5 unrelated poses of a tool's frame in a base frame.
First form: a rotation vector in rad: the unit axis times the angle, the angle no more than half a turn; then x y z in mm.
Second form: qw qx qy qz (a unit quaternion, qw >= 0); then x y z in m. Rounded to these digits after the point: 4 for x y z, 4 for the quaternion.
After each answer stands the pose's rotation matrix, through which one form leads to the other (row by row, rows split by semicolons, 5 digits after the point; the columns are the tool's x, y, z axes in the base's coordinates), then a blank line. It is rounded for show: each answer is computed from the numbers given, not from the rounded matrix.
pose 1, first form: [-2.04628, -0.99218, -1.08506, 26.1, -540.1, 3.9]
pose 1, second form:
[0.3059, -0.7732, -0.3749, -0.4100, 0.0261, -0.5401, 0.0039]
0.38276 0.83055 0.40457; 0.32883 -0.53172 0.78048; 0.86334 -0.16570 -0.47663

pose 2, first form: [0.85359, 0.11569, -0.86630, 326.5, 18.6, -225.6]
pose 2, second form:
[0.8192, 0.4007, 0.0543, -0.4067, 0.3265, 0.0186, -0.2256]
0.66327 0.70986 -0.23699; -0.62280 0.34798 -0.70074; -0.41496 0.61238 0.67291

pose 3, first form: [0.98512, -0.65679, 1.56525, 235.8, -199.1, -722.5]
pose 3, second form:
[0.5559, 0.4172, -0.2782, 0.6629, 0.2358, -0.1991, -0.7225]
-0.03371 -0.96922 0.24389; 0.50498 -0.22711 -0.83272; 0.86248 0.09509 0.49709

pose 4, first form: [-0.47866, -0.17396, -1.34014, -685.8, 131.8, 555.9]
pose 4, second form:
[0.7539, -0.2194, -0.0797, -0.6141, -0.6858, 0.1318, 0.5559]
0.23295 0.96097 0.14923; -0.89102 0.14943 0.42866; 0.38963 -0.23282 0.89106

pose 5, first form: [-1.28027, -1.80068, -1.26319, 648.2, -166.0, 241.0]
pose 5, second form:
[0.2939, -0.4808, -0.6763, -0.4744, 0.6482, -0.1660, 0.2410]
-0.36487 0.92920 0.05874; 0.37152 0.08745 0.92430; 0.85372 0.35907 -0.37713

